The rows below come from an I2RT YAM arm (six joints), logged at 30 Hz.
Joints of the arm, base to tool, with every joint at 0 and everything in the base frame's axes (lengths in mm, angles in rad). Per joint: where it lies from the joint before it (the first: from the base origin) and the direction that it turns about. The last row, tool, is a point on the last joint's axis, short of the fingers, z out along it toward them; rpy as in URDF.
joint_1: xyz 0 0 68 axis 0 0 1
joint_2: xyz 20 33.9 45.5 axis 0 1 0
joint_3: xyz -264 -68.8 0 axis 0 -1 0
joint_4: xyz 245 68.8 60 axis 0 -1 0
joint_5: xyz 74 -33.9 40.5 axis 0 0 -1
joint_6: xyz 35.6 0 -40.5 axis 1 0 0
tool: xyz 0 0 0 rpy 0 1.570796 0
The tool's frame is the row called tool.
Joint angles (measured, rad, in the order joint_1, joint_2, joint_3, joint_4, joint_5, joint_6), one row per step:
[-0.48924 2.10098 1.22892 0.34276 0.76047 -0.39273]
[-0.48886 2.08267 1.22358 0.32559 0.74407 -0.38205]
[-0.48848 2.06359 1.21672 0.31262 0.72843 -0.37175]
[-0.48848 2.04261 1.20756 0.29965 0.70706 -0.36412]
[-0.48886 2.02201 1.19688 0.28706 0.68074 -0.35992]
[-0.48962 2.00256 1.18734 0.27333 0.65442 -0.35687]
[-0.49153 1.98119 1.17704 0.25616 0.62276 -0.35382]
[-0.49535 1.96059 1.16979 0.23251 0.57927 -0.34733]
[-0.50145 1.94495 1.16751 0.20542 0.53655 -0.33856]
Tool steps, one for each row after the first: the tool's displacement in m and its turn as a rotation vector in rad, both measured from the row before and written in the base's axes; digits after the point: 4 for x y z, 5 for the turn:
[-0.0016 0.0015 0.0045 0.01182 -0.00980 0.01057]
[-0.0018 0.0016 0.0047 0.00993 -0.01227 0.00996]
[-0.0022 0.0018 0.0047 0.01217 -0.01085 0.01546]
[-0.0025 0.0020 0.0040 0.01433 -0.00764 0.02059]
[-0.0024 0.0018 0.0037 0.01467 -0.00562 0.02058]
[-0.0030 0.0017 0.0038 0.01834 -0.00494 0.02389]
[-0.0029 0.0012 0.0036 0.02727 -0.00714 0.03037]
[-0.0026 0.0000 0.0028 0.02996 -0.00596 0.02599]

